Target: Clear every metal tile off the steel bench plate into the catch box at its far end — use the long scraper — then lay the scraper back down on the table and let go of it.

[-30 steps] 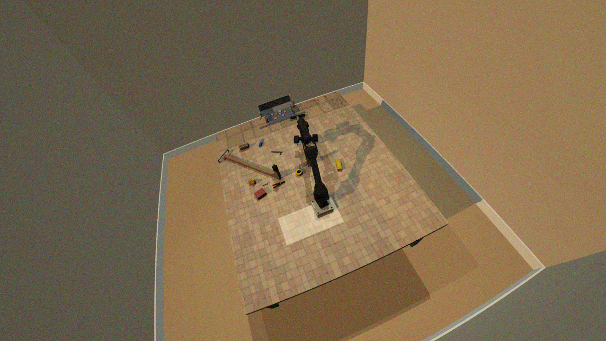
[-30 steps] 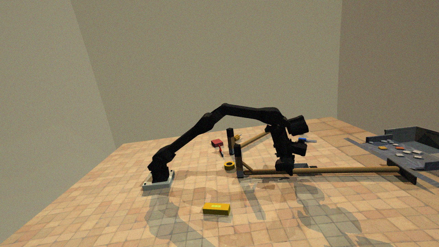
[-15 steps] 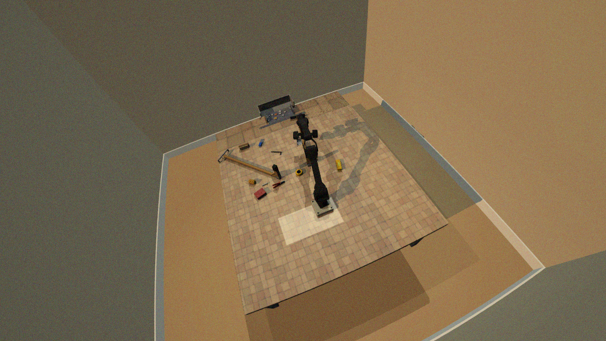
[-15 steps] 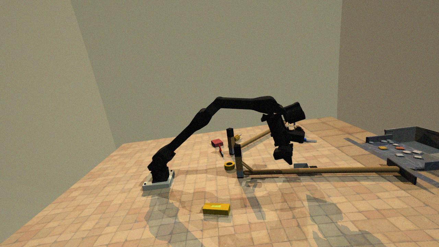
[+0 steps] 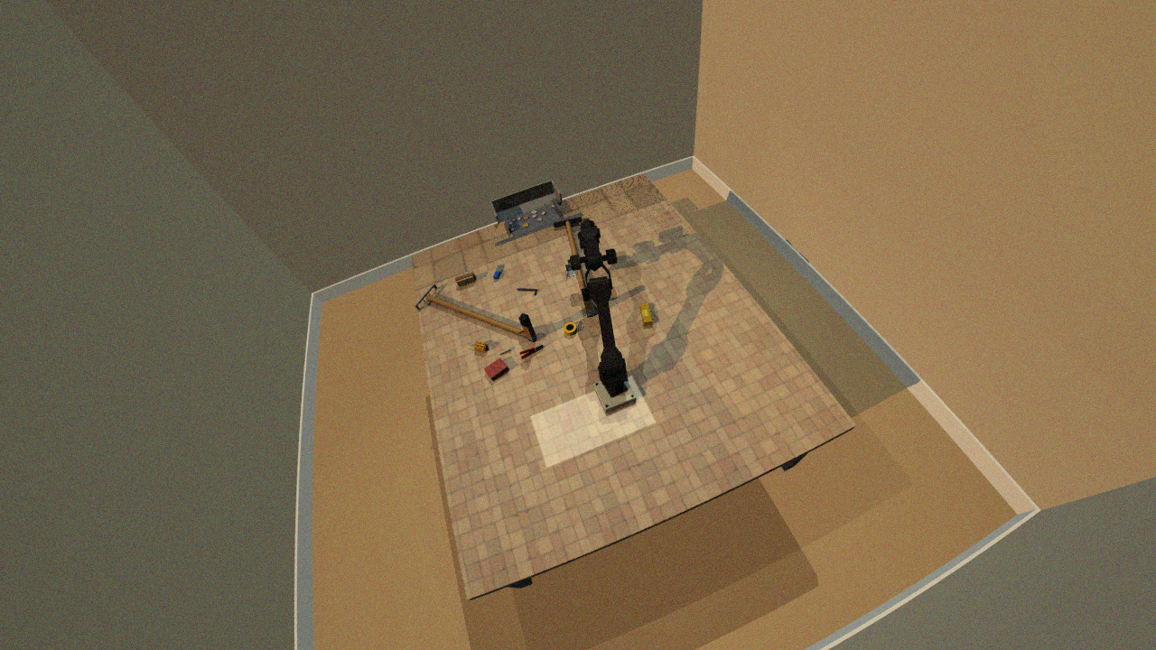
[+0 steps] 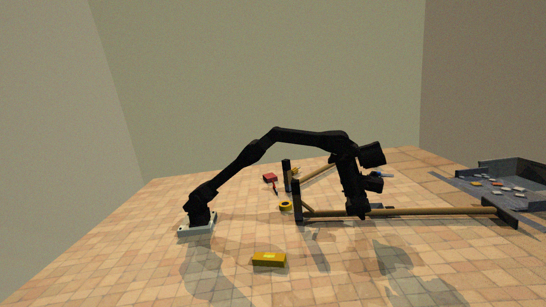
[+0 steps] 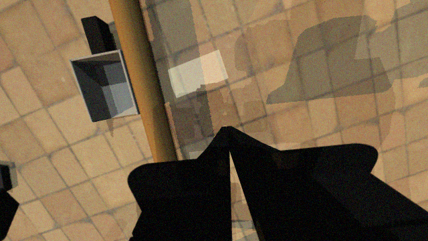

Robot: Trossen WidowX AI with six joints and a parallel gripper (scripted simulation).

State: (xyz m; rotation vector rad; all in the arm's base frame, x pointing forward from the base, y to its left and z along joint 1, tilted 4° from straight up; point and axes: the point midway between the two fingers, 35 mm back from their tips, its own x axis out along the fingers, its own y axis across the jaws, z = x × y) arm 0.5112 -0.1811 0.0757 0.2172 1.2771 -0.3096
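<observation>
Right now the small grey box is 100 mm ahead of my gripper tip, 70 mm to the left of it and 30 mm below it. The rest, counted from my gripper tip: yellow tape roll 220 mm to the left, 210 mm behind, 20 mm below; yellow block 300 mm behind, 60 mm to the right, 20 mm below; hex key 280 mm to the left, 70 mm ahead, 30 mm below.
</observation>
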